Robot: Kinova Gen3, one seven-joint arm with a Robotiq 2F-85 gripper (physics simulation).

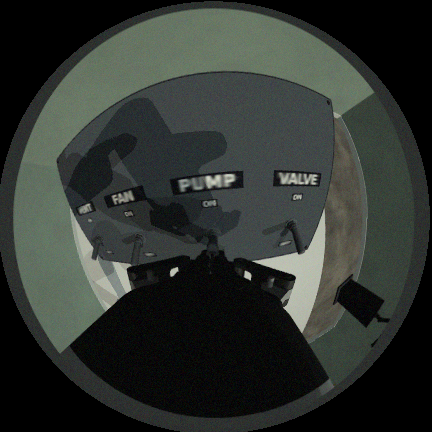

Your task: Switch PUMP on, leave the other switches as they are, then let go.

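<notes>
The dark grey panel carries labelled switches. The PUMP label is at its middle, with a small ON mark below. The PUMP lever sits under it, looks short from here, and its lower end meets the fingertips; its exact tilt and any OFF mark are hidden. My gripper is shut with nothing between the fingers, its tips at the PUMP lever, seemingly touching it. The VALVE lever at the right, the FAN lever and the VENT lever at the left all point down, toward their OFF side.
Shadows of the arm fall over the panel's left and middle. A brown surface lies beyond the panel's right edge. A black box-shaped object stands at the lower right. The FAN and VALVE levers stand on either side of the gripper.
</notes>
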